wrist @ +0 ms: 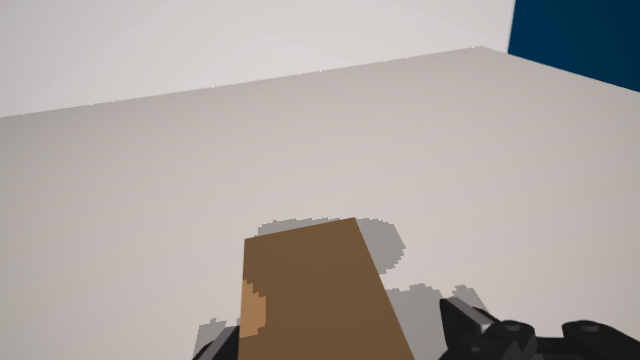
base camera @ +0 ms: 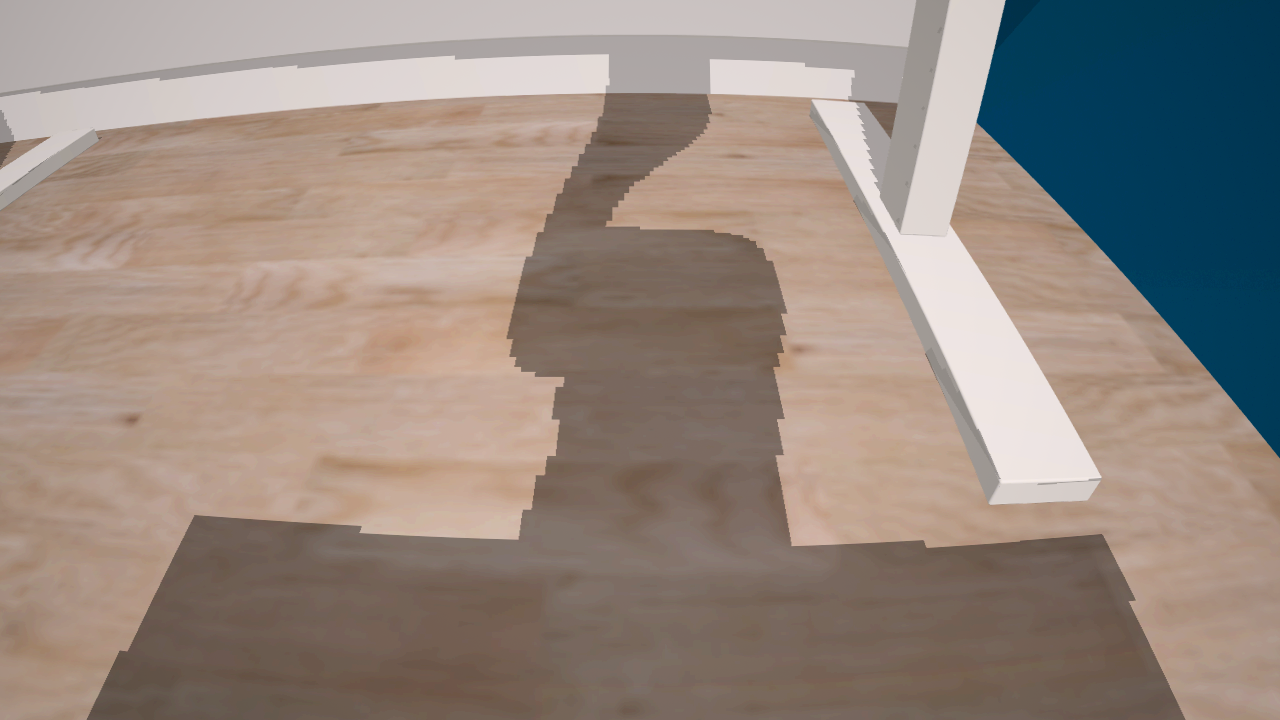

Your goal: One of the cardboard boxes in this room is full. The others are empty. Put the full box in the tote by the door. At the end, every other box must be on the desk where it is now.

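Frame: origin at the arm's base, x ahead, y left, z up, level; centimetres.
Where they show: gripper, fingertip midpoint: [wrist: 343,334].
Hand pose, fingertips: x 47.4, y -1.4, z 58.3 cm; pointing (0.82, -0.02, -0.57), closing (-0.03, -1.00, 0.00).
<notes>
Things, the pixels of their top centre, and the offset from my fingertips. "*": a spot on its surface instead. Level surfaces: height alone.
- brown cardboard box, middle of its top: [wrist: 311,291] dy +1.1, dx +0.8, dz +2.0 cm
- light desk top, its level: dz -3.0 cm
- white desk leg, surface spot: [base camera: 944,125] * dy -24.4, dx +21.3, dz -83.9 cm
- long foot, surface spot: [base camera: 993,358] * dy -25.3, dx +2.8, dz -95.5 cm
A brown cardboard box [wrist: 315,280] stands on the light desk top [wrist: 150,200] at the bottom middle of the wrist view. Its near end is cut off by the frame edge. My gripper [wrist: 343,334] is open, with its fingers to either side of the box. The left finger is right against the box's left edge in the picture, and a wide gap shows between the box and the right finger. Whether the left finger touches the box I cannot tell. The box's contents are hidden. The tote and the other boxes do not show in either view.
In the base view, a white desk leg [base camera: 944,125] with a long foot [base camera: 993,358] stands on the wood floor at the right. Another foot [base camera: 44,165] shows at the far left. A pale wall is behind, and a dark blue wall [base camera: 1163,179] [wrist: 575,40] is at the right.
</notes>
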